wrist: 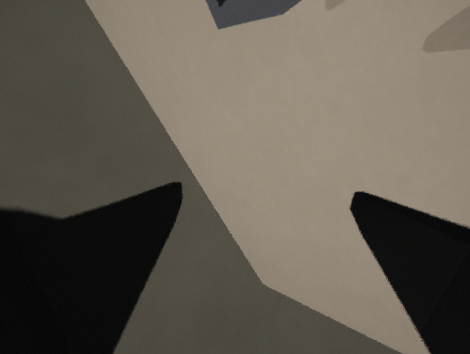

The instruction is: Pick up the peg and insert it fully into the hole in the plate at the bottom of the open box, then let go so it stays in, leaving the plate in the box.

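Frame: origin at the arm's base, x ahead, y left, z up, level; millimetres.
Seen in the pictures: gripper, between the fingertips: [266,195].
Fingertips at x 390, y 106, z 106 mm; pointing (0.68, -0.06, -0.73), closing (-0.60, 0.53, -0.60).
Observation:
A point is followed by its place in that frame.
My gripper [266,195] @[z 106, x 390, y 106 mm] is open, its two black fingers wide apart at the lower left and lower right, with nothing between them. A corner of the blue-grey box [250,14] @[z 2, x 425, y 2 mm] shows at the top edge, a little left of the middle, ahead of and apart from the fingertips. The rest of the box is cut off by the frame. The peg, the plate and its hole do not show in this view.
The beige table top [300,125] @[z -70, x 476, y 118 mm] runs diagonally from the upper left to the lower right, with a corner below the fingertips. The dark olive-grey floor [65,110] lies beyond its edge. Faint shadows fall on the table at the upper right.

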